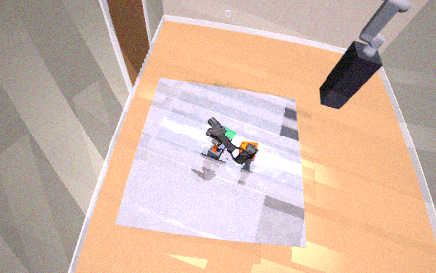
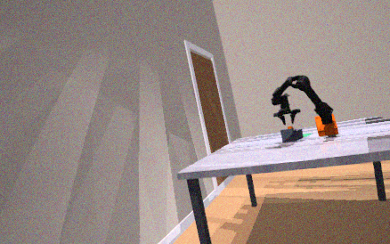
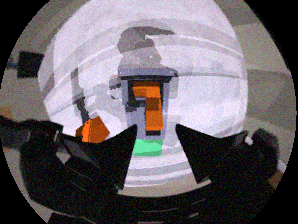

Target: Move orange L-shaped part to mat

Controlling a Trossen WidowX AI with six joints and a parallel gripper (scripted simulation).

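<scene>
Now: the orange L-shaped part 7 cm below my gripper tip, 4 cm to the left of it and 1 cm behind it. Also, from my gripper tip: green mat (13 cm to the right, 13 cm below, 6 cm behind).
</scene>
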